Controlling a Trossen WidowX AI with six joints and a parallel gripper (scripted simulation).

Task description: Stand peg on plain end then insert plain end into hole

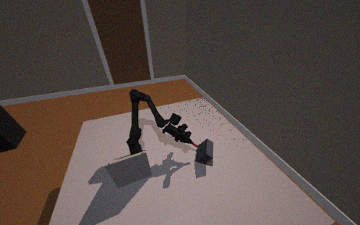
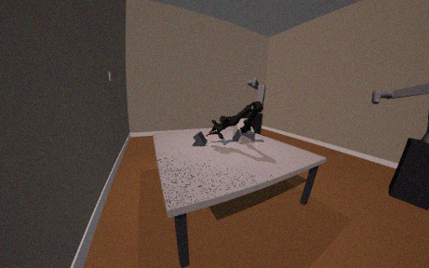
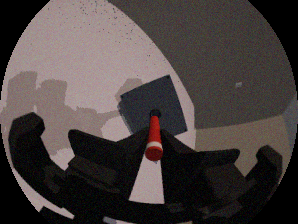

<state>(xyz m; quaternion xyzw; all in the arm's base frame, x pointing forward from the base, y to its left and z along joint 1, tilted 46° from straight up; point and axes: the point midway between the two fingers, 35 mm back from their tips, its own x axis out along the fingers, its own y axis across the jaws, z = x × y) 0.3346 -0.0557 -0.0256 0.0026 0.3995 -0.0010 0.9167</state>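
The sloped panel lies 7 cm ahead of my gripper tip, 6 cm to the right of it and 6 cm below it. Also, from my gripper tip: red peg 1 cm to the left, 1 cm behind, 1 cm above.
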